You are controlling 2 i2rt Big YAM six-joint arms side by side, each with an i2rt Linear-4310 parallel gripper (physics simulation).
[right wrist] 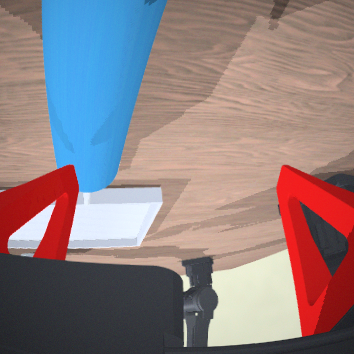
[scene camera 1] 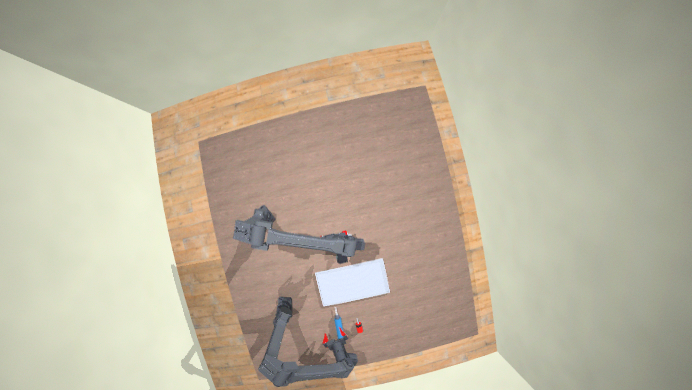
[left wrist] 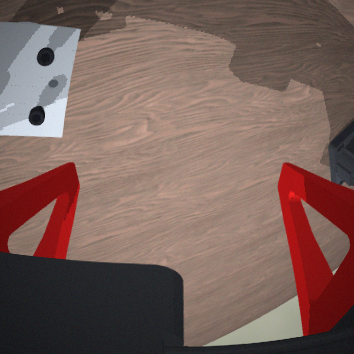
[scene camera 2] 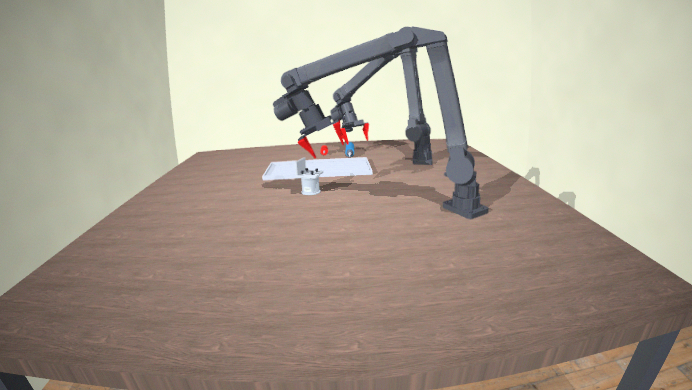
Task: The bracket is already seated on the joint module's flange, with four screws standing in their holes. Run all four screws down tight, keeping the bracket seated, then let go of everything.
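Pixels of known places: left gripper, fingertip midpoint: (left wrist: 178,173) (scene camera 2: 329,151); right gripper, fingertip midpoint: (right wrist: 177,175) (scene camera 1: 332,330) (scene camera 2: 357,142); left arm's base, link origin: (right wrist: 197,259) (scene camera 1: 265,216) (left wrist: 344,151) (scene camera 2: 465,209); right arm's base, link origin: (scene camera 1: 285,305) (scene camera 2: 422,161).
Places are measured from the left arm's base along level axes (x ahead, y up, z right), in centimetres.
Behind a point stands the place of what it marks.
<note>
The white joint module (scene camera 2: 310,186) @[x 31.3, y 2.9, z 38.4 cm] stands upright on the table. The bracket (scene camera 2: 301,166) @[x 32.1, y 8.7, z 43.2 cm] (left wrist: 22,82) @[x 29.8, y 6.6, z 40.5 cm] sits on it, its upright plate at the picture's left in scene camera 2. Dark screws show on its flat part; the left wrist view shows two screw heads, one screw (left wrist: 45,56) @[x 27.6, y 7.4, z 40.9 cm] above the other. The left arm hides the module in scene camera 1. My left gripper (scene camera 2: 329,150) @[x 25.8, y 14.4, z 34.5 cm] (left wrist: 178,173) @[x 25.8, y 14.4, z 34.5 cm] is open and empty, above and beside the bracket. My right gripper (scene camera 1: 333,331) @[x -12.1, y 5.6, z 80.7 cm] (right wrist: 177,175) @[x -12.1, y 5.6, z 80.7 cm] is open above the blue driver (scene camera 1: 339,325) @[x -7.2, y 4.0, z 81.4 cm] (scene camera 2: 349,149) @[x -5.5, y 3.5, z 77.3 cm] (right wrist: 95,90) @[x -10.6, y 4.1, z 85.7 cm], which lies nearer one finger, not gripped.
A white tray (scene camera 1: 352,282) @[x 16.1, y 0.4, z 65.6 cm] (scene camera 2: 350,168) @[x 5.2, y 0.4, z 58.0 cm] (right wrist: 115,220) @[x 0.7, y 0.4, z 59.0 cm] lies between the module and the driver. A small red and black tool (scene camera 1: 359,327) @[x 1.3, y 3.4, z 90.6 cm] (scene camera 2: 324,150) @[x 2.0, y 2.3, z 88.3 cm] lies beside the driver. In scene camera 2, one left finger overlaps the right gripper's nearer finger in the picture.
</note>
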